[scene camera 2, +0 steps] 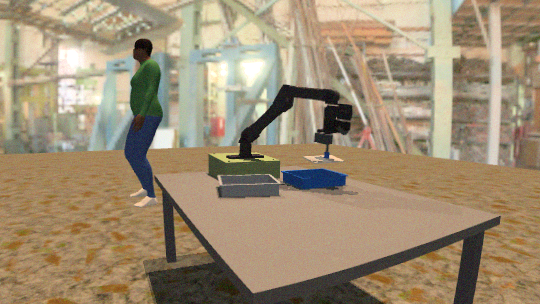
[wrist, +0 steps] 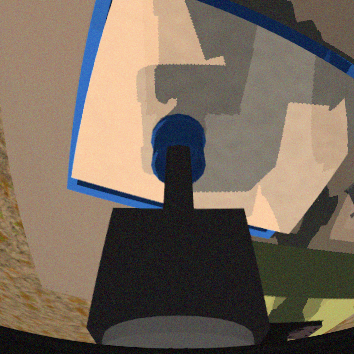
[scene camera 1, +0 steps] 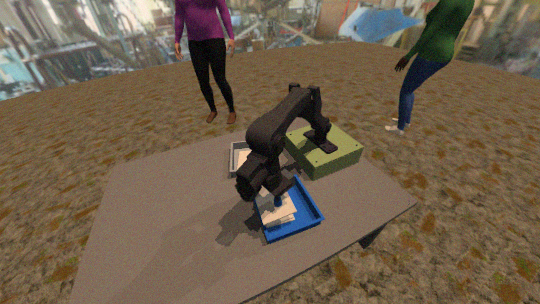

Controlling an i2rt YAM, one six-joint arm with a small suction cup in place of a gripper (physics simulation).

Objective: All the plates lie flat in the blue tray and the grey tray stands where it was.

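Places are measured from the arm's base along level axes (x ahead, y left, z up), in millimetres.
Where they show: hand, its tool point: [scene camera 2: 326,159] [wrist: 177,130] [scene camera 1: 278,204]; arm's base, origin of its link: [scene camera 2: 245,157] [scene camera 1: 319,141].
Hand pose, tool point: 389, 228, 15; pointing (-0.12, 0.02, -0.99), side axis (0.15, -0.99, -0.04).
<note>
Each offset is from my tool point to the centre of the thing, as dx, dy, dz. "*": to the spot under its first point. Level surfaces: height alone.
My suction cup [scene camera 1: 278,201] [scene camera 2: 326,155] [wrist: 178,142] is on a thin cream plate @[+9, -27, +6] [scene camera 1: 272,212] [scene camera 2: 312,159] [wrist: 112,110] and holds it roughly level above the blue tray @[-46, -36, -92] [scene camera 1: 295,233] [scene camera 2: 314,179] [wrist: 96,35]. In scene camera 2 a gap shows between this plate and the tray's rim. In scene camera 1, edges of cream plates @[* -33, +18, -104] [scene camera 1: 288,219] show in the blue tray under the held one, which hides most of them. The grey tray @[-61, -391, -92] [scene camera 1: 231,157] [scene camera 2: 250,190] stands on the table beside the green box. A cream plate @[-44, -394, -111] [scene camera 1: 243,156] shows inside it, partly hidden by the arm.
The arm stands on a green box [scene camera 1: 337,162] [scene camera 2: 240,168] [wrist: 305,272] at the table's back edge, close to both trays. The table @[dz -117] [scene camera 1: 165,200] [scene camera 2: 350,240] reaches out past the trays. Two people [scene camera 1: 207,55] [scene camera 1: 425,60] stand on the floor away from the table.
</note>
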